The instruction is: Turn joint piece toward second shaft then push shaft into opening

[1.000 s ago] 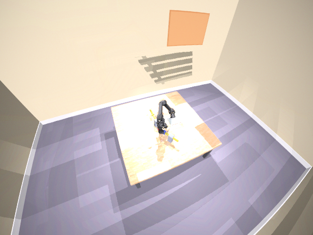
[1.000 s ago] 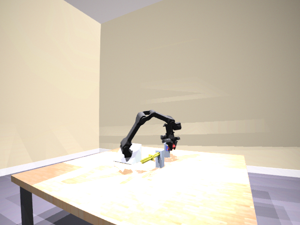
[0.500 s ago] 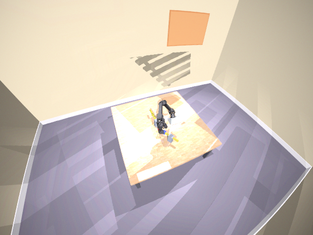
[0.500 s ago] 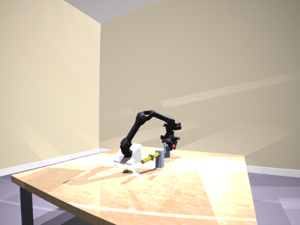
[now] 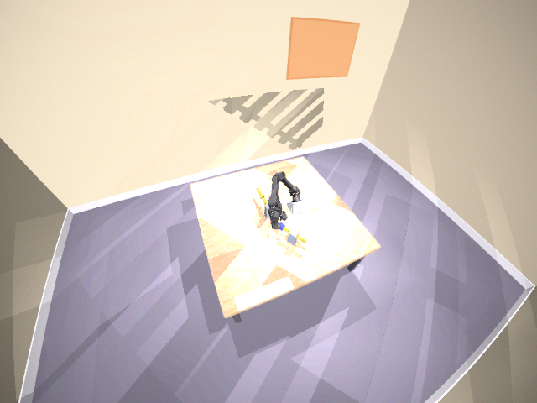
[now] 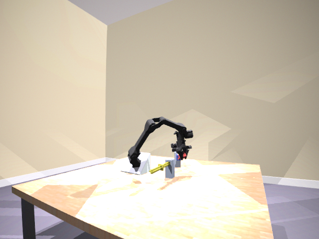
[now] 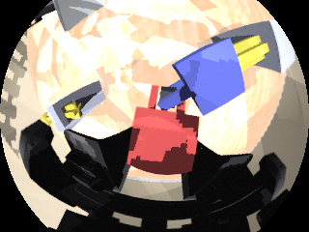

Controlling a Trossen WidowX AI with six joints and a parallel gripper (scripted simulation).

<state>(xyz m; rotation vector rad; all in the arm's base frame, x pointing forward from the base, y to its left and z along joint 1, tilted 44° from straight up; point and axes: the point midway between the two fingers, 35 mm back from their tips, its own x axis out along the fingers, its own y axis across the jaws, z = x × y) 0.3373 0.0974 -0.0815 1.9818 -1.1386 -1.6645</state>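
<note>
Now: the red square joint piece 3 cm above my gripper tip, 2 cm behind it and 1 cm to the left of it.
</note>
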